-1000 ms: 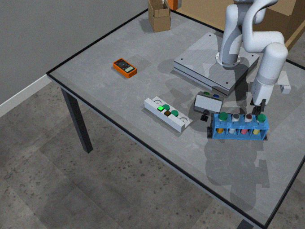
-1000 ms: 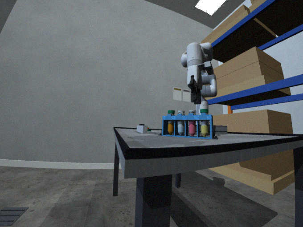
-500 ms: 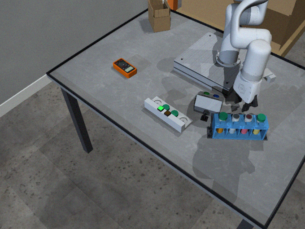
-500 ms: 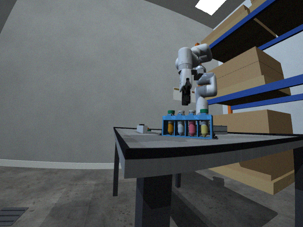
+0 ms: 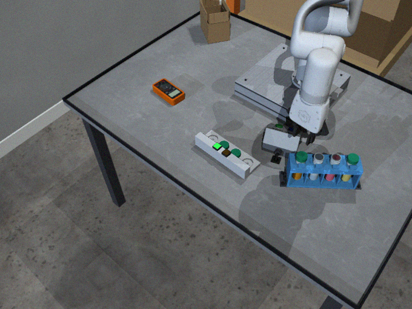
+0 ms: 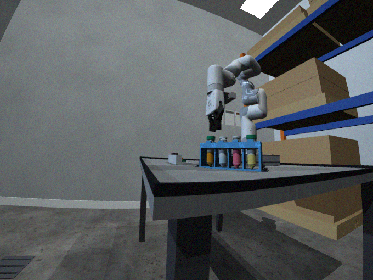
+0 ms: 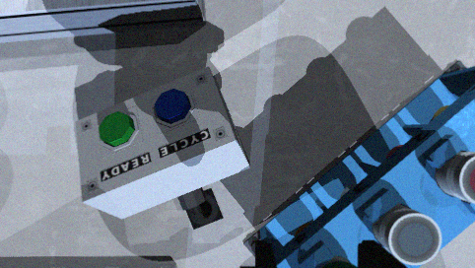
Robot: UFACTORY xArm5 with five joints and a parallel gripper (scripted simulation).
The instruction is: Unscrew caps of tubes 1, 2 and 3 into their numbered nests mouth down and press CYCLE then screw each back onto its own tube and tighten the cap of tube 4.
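Right now my hand is 6 cm to the right of the threaded neck and 6 cm above it. Round my hand: green key 8 cm behind, 12 cm to the right, 11 cm below; then blue key 9 cm behind, 8 cm to the right, 11 cm below; then key housing 7 cm behind, 10 cm to the right, 12 cm below.
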